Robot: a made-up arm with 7 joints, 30 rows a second.
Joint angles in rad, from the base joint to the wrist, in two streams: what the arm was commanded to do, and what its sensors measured. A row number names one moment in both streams.
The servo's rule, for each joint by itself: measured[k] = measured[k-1] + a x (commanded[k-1-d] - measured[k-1]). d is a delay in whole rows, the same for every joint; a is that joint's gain. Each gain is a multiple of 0.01, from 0.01 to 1. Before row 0 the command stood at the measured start. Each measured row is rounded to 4 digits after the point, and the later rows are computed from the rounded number. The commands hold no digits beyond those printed.
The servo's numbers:
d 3
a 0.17 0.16 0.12 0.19 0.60 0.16 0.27
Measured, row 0: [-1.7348 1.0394 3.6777 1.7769 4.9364 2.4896 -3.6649]
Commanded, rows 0 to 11: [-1.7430 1.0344 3.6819 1.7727 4.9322 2.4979 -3.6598]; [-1.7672 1.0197 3.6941 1.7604 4.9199 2.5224 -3.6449]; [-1.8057 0.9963 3.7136 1.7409 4.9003 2.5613 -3.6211]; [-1.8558 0.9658 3.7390 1.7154 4.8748 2.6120 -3.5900]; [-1.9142 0.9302 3.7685 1.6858 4.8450 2.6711 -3.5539]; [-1.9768 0.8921 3.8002 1.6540 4.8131 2.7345 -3.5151]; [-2.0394 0.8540 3.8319 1.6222 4.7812 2.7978 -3.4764]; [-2.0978 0.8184 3.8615 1.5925 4.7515 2.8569 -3.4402]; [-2.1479 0.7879 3.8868 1.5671 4.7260 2.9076 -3.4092]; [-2.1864 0.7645 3.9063 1.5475 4.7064 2.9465 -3.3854]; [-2.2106 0.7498 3.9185 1.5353 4.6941 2.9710 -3.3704]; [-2.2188 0.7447 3.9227 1.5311 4.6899 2.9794 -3.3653]
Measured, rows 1 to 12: [-1.7348 1.0394 3.6777 1.7769 4.9364 2.4896 -3.6649]; [-1.7348 1.0394 3.6777 1.7769 4.9364 2.4896 -3.6649]; [-1.7348 1.0394 3.6777 1.7769 4.9364 2.4896 -3.6649]; [-1.7362 1.0386 3.6782 1.7761 4.9339 2.4909 -3.6635]; [-1.7415 1.0356 3.6801 1.7731 4.9255 2.4959 -3.6585]; [-1.7524 1.0293 3.6841 1.7670 4.9104 2.5064 -3.6484]; [-1.7700 1.0191 3.6907 1.7572 4.8890 2.5233 -3.6326]; [-1.7945 1.0049 3.7000 1.7436 4.8626 2.5469 -3.6114]; [-1.8255 0.9869 3.7120 1.7266 4.8329 2.5769 -3.5854]; [-1.8619 0.9656 3.7264 1.7068 4.8019 2.6122 -3.5560]; [-1.9020 0.9420 3.7426 1.6851 4.7717 2.6514 -3.5247]; [-1.9438 0.9173 3.7599 1.6627 4.7443 2.6924 -3.4935]
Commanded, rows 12 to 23: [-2.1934 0.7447 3.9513 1.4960 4.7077 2.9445 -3.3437]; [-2.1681 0.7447 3.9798 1.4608 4.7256 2.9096 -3.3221]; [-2.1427 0.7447 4.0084 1.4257 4.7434 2.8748 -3.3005]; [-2.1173 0.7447 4.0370 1.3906 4.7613 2.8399 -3.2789]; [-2.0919 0.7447 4.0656 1.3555 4.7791 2.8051 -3.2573]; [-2.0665 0.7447 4.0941 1.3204 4.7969 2.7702 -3.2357]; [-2.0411 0.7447 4.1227 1.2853 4.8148 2.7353 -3.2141]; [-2.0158 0.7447 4.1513 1.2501 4.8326 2.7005 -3.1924]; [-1.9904 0.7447 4.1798 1.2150 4.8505 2.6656 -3.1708]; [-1.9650 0.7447 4.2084 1.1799 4.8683 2.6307 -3.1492]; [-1.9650 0.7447 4.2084 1.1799 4.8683 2.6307 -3.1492]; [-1.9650 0.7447 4.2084 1.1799 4.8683 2.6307 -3.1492]
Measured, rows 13 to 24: [-1.9850 0.8929 3.7775 1.6408 4.7216 2.7331 -3.4643]; [-2.0234 0.8700 3.7944 1.6208 4.7051 2.7712 -3.4389]; [-2.0566 0.8500 3.8098 1.6038 4.6960 2.8045 -3.4190]; [-2.0799 0.8332 3.8268 1.5833 4.7030 2.8269 -3.3987]; [-2.0949 0.8190 3.8452 1.5600 4.7166 2.8401 -3.3780]; [-2.1030 0.8071 3.8648 1.5345 4.7327 2.8457 -3.3571]; [-2.1054 0.7971 3.8855 1.5072 4.7499 2.8448 -3.3360]; [-2.1031 0.7887 3.9071 1.4784 4.7674 2.8384 -3.3148]; [-2.0969 0.7817 3.9295 1.4484 4.7851 2.8275 -3.2934]; [-2.0874 0.7758 3.9527 1.4174 4.8029 2.8127 -3.2720]; [-2.0752 0.7708 3.9765 1.3856 4.8207 2.7947 -3.2505]; [-2.0608 0.7666 4.0009 1.3532 4.8386 2.7740 -3.2290]
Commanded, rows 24 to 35: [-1.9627 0.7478 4.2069 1.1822 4.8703 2.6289 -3.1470]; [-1.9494 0.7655 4.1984 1.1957 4.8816 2.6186 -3.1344]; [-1.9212 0.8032 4.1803 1.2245 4.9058 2.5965 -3.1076]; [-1.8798 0.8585 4.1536 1.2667 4.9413 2.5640 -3.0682]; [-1.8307 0.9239 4.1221 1.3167 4.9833 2.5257 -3.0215]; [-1.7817 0.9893 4.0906 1.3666 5.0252 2.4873 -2.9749]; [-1.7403 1.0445 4.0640 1.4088 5.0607 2.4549 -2.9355]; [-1.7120 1.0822 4.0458 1.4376 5.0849 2.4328 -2.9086]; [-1.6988 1.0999 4.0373 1.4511 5.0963 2.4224 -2.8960]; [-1.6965 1.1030 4.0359 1.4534 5.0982 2.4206 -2.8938]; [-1.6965 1.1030 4.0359 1.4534 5.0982 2.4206 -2.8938]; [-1.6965 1.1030 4.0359 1.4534 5.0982 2.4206 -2.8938]
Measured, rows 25 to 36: [-2.0445 0.7631 4.0258 1.3203 4.8564 2.7511 -3.2075]; [-2.0310 0.7602 4.0477 1.2936 4.8635 2.7318 -3.1918]; [-2.0198 0.7577 4.0670 1.2720 4.8664 2.7156 -3.1803]; [-2.0101 0.7561 4.0838 1.2549 4.8687 2.7017 -3.1713]; [-1.9998 0.7576 4.0976 1.2437 4.8764 2.6884 -3.1613]; [-1.9864 0.7649 4.1075 1.2401 4.8940 2.6737 -3.1468]; [-1.9683 0.7799 4.1130 1.2452 4.9224 2.6561 -3.1256]; [-1.9449 0.8029 4.1141 1.2588 4.9589 2.6352 -3.0975]; [-1.9172 0.8327 4.1113 1.2793 4.9987 2.6115 -3.0644]; [-1.8871 0.8666 4.1056 1.3039 5.0359 2.5864 -3.0296]; [-1.8573 0.9011 4.0984 1.3293 5.0653 2.5618 -2.9969]; [-1.8304 0.9329 4.0911 1.3524 5.0839 2.5395 -2.9697]
